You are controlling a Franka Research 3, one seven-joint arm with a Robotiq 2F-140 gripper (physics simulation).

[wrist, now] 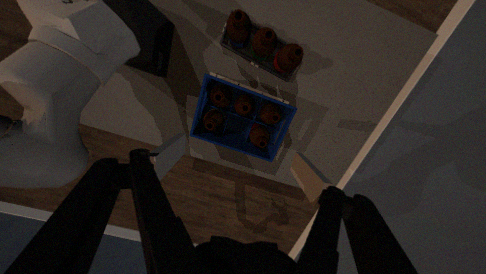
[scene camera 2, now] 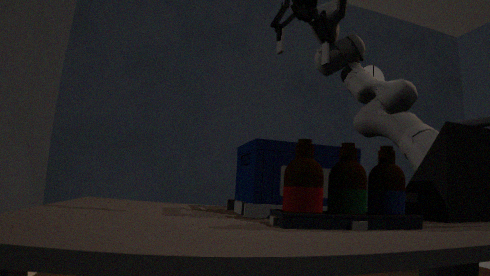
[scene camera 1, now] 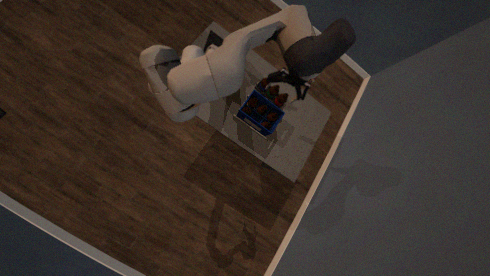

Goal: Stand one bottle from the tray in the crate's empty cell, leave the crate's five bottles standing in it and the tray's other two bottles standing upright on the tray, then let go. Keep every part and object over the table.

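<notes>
The blue crate (scene camera 1: 278, 123) (scene camera 2: 255, 170) (wrist: 230, 146) stands on the table with five brown bottles upright in it. Its empty cell (wrist: 236, 127) is the middle one of the row nearer the fingers in the wrist view. The dark tray (scene camera 2: 310, 221) (wrist: 250, 62) beside the crate holds three upright brown bottles: red-banded (scene camera 2: 303, 195) (wrist: 288, 58), green-banded (scene camera 2: 348, 195) (wrist: 264, 41) and blue-banded (scene camera 2: 386, 195) (wrist: 238, 26). My gripper (scene camera 2: 302, 50) (wrist: 240, 152) is open and empty, high above the crate and tray, touching neither.
A dark angular block (scene camera 2: 455, 175) (wrist: 150, 35) stands on the table near the arm's base, beyond the blue-banded end of the tray. Pale strips run along the crate's foot. The table's near edge (scene camera 2: 200, 260) shows in the second scene view.
</notes>
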